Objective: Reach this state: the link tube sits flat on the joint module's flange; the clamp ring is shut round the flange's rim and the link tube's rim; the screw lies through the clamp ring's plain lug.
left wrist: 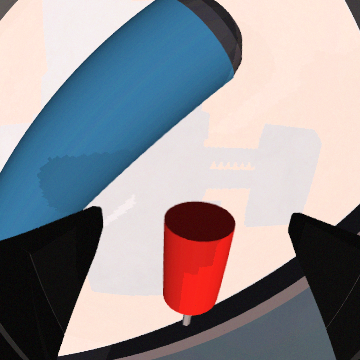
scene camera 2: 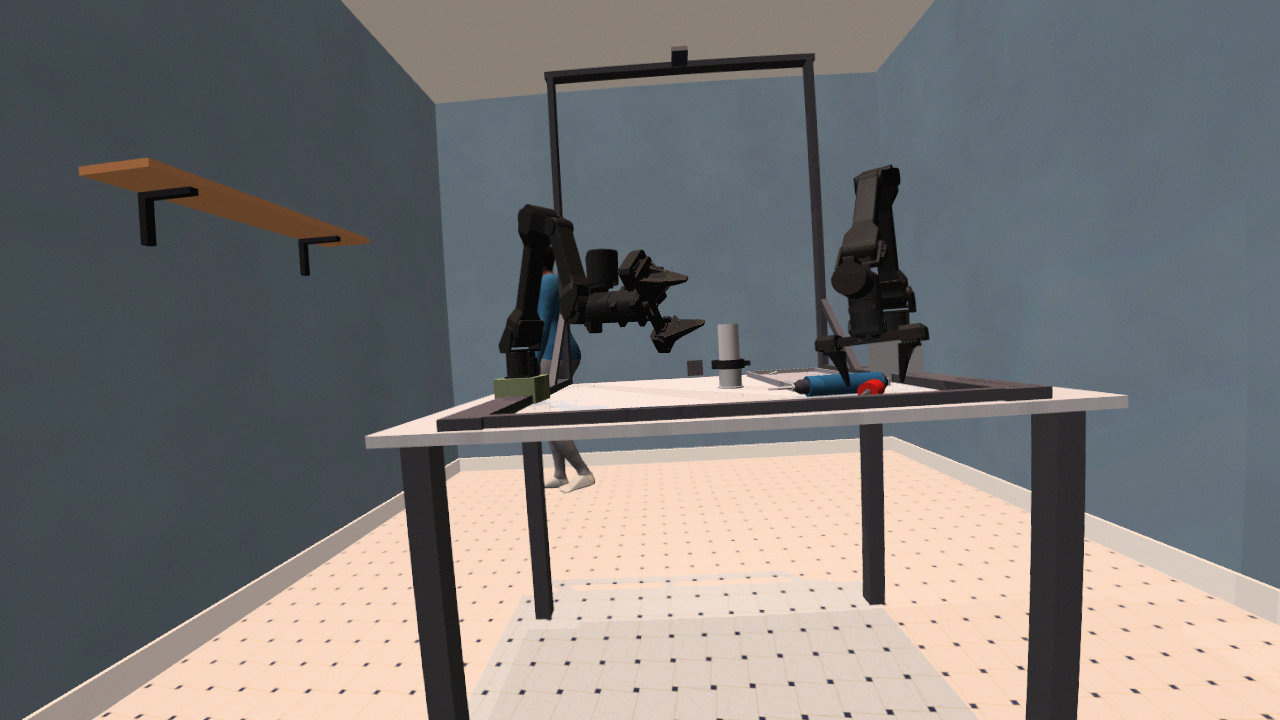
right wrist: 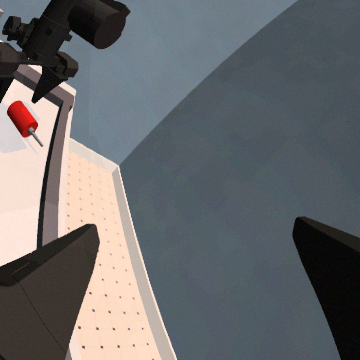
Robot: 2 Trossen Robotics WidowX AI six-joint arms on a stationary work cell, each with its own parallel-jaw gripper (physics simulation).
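Frame: origin at the left arm's base, x right, y back, z down, level; millimetres.
Where they show: left gripper, fingertip midpoint: (left wrist: 200, 221) (scene camera 2: 874, 384) (right wrist: 14, 104); right gripper, fingertip midpoint: (scene camera 2: 696, 301) (right wrist: 198, 232); right arm's base, origin of the base link: (scene camera 2: 522, 377).
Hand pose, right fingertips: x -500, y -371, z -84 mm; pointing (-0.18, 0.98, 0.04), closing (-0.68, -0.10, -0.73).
Note:
Things, the pixels of their centre, and the offset from my right fingertips. "*": a spot on its surface instead.
- link tube, body centre: (scene camera 2: 728, 345) dx +402, dy -17, dz +79 mm
- joint module, body centre: (scene camera 2: 730, 374) dx +402, dy -17, dz +154 mm
- black clamp ring, surface spot: (scene camera 2: 731, 363) * dx +367, dy -7, dz +123 mm
- screw, body centre: (left wrist: 191, 284) (right wrist: 26, 125) (scene camera 2: 868, 391) dx +157, dy +266, dz +169 mm
- blue-handled driver, body centre: (left wrist: 23, 209) (scene camera 2: 827, 385) dx +236, dy +201, dz +166 mm
- green block, body centre: (scene camera 2: 523, 389) dx +172, dy -479, dz +156 mm
A light grey upright cylinder, the link tube (scene camera 2: 728, 341), stands at mid-table in scene camera 2, above a short grey lower part, apparently the joint module (scene camera 2: 729, 377). The black clamp ring (scene camera 2: 731, 363) is round it where they meet; whether it is shut is too small to tell. A red cylinder with a thin grey shank, apparently the screw (scene camera 2: 870, 388) (left wrist: 197, 265) (right wrist: 22, 119), lies on the table, apart from the ring. My left gripper (scene camera 2: 874, 382) (left wrist: 200, 221) is open, pointing down, its fingertips either side of the red head. My right gripper (scene camera 2: 695, 300) (right wrist: 198, 232) is open and empty, high above the table.
A blue-handled driver (scene camera 2: 832, 385) (left wrist: 125, 95) lies beside the red piece, close to one left fingertip. A dark frame rail (scene camera 2: 680, 413) borders the table (scene camera 2: 1087, 400). A green block (scene camera 2: 519, 388) sits by the right arm's base. A person (scene camera 2: 558, 322) stands behind that arm.

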